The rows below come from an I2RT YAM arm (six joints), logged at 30 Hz.
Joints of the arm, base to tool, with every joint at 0 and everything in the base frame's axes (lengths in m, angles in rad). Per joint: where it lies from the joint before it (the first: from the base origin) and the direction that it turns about. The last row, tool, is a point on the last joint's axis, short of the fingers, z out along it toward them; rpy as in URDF.
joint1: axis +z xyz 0 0 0.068
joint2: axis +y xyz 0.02 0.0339 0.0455
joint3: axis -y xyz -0.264 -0.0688 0
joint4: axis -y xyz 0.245 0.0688 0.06
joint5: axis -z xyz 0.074 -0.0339 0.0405
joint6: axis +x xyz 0.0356 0 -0.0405
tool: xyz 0 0 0 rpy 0 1.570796 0
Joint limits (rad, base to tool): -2.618..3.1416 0..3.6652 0..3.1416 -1.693..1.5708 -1.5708..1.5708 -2.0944..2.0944
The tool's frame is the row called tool.
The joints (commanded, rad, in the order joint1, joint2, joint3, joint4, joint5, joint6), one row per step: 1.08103 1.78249 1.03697 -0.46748 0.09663 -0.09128; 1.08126 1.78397 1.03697 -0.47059 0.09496 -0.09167; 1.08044 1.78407 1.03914 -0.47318 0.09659 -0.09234; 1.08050 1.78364 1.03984 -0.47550 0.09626 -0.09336; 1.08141 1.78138 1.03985 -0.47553 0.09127 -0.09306; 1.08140 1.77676 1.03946 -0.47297 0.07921 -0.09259; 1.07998 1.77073 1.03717 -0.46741 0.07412 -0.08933; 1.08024 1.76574 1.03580 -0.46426 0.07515 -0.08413; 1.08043 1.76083 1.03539 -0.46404 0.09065 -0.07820; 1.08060 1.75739 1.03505 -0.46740 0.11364 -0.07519; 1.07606 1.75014 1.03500 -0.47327 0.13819 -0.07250; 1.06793 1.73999 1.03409 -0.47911 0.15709 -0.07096
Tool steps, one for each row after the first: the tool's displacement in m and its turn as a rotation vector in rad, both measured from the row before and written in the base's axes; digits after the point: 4 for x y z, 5 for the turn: -0.0002 -0.0002 -0.0006 -0.00341 0.00344 0.00118; 0.0004 0.0000 0.0004 -0.00134 -0.00128 -0.00076; -0.0001 -0.0001 0.0002 -0.00116 0.00057 0.00113; -0.0005 0.0002 0.0007 0.00425 0.00316 0.00235; -0.0004 0.0002 0.0014 0.01142 0.00691 0.00377; 0.0002 -0.0003 0.0015 0.01121 0.00072 -0.00264; -0.0001 -0.0001 0.0013 0.00675 -0.00255 -0.00494; 0.0003 -0.0005 0.0015 -0.00116 -0.01323 -0.01103; 0.0004 -0.0009 0.0009 -0.00948 -0.01787 -0.01116; 0.0016 -0.0020 0.0021 -0.00883 -0.01999 -0.01616; 0.0023 -0.0028 0.0028 -0.00492 -0.01662 -0.01662
